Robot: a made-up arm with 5 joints.
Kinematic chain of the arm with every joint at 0, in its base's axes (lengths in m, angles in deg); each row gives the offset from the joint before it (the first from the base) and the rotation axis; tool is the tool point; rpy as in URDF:
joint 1: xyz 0 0 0.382 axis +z
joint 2: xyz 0 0 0 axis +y
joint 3: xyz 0.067 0 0.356 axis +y
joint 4: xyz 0.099 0 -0.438 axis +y
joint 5: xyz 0.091 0 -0.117 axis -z
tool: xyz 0 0 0 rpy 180 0 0
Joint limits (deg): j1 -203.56..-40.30 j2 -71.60..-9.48 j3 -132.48..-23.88 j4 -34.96..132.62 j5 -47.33..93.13
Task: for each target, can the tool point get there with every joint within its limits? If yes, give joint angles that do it. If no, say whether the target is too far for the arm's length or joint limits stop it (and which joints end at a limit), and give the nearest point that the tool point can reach.
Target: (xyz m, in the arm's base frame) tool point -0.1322 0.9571 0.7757
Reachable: no: too far | nearest point -0.1003 0.7260 0.8996 | short by 0.264 m
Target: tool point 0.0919 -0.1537 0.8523
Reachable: yes | joints -59.12 -63.14 -57.00 90.16 -12.19
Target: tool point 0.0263 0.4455 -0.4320
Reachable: no: joint limits stop it (at a limit: joint 1, joint 2, joint 3) | nearest point -0.2762 0.1204 0.2876 | short by 0.846 m
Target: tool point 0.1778 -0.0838 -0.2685
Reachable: no: joint limits stop it (at a limit: joint 1, joint 2, joint 3) | nearest point 0.2301 -0.1952 0.2875 | short by 0.569 m
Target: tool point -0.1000 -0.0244 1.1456
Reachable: yes | joints -166.31 -33.48 -121.51 106.36 -3.68
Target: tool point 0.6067 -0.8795 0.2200
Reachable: no: too far | nearest point 0.3083 -0.4469 0.4796 | short by 0.586 m
